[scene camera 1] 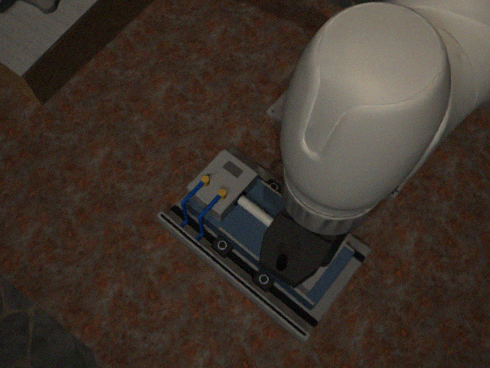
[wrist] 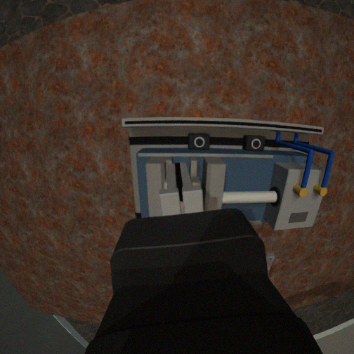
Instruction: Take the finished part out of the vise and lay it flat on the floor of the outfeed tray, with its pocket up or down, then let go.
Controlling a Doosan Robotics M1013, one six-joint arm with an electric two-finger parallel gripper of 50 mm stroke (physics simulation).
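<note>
The vise [scene camera 1: 243, 227] [wrist: 250, 175] has a blue bed and a white rod. Its left jaw [wrist: 154, 187] and right jaw [wrist: 214, 180] stand apart in the wrist view. My gripper [wrist: 178, 173] is shut, with its narrow fingers close together between these jaws. In the scene view its dark body hangs over the vise and hides the fingers. I cannot make out the finished part between the jaws; the fingers and the gripper body cover that spot. I see no part held at the fingertips.
A brown-walled container [scene camera 1: 75, 60] with a light floor shows at the scene view's upper left; I cannot tell whether it is the outfeed tray. A grey block [scene camera 1: 223, 181] [wrist: 300, 202] with blue hoses stands at the vise's rod end. A pale plate corner [scene camera 1: 273, 111] shows beside the arm.
</note>
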